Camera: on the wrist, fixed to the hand. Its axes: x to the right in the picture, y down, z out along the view.
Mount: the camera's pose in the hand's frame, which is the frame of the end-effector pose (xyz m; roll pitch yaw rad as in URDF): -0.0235 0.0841 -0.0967 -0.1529 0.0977 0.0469
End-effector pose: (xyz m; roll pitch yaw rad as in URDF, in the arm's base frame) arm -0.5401 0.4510 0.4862 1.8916 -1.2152 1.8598
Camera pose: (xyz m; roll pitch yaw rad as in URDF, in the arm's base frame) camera -0.5708 0.3254 0.5026 1.4752 -1.2802 2.1350
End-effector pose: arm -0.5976 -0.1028 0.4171 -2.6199 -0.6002 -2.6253
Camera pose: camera -0.6199 0.0238 0.4384 -2.7086 -0.6587 -2.7382
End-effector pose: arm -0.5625 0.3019 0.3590 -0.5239 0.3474 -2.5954
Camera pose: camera -0.4943 0.3147 0.2487 -0.6828 0.4554 -2.6047
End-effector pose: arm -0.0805 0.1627 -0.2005 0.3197 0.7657 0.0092
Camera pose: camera -0.1438 0.2724 -0.2313 0.2457 0.8408 0.1218
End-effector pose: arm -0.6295 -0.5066 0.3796 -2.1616 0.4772 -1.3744
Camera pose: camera -0.7597 -0.5037 0.3762 -2.3708 0.4587 -1.4940
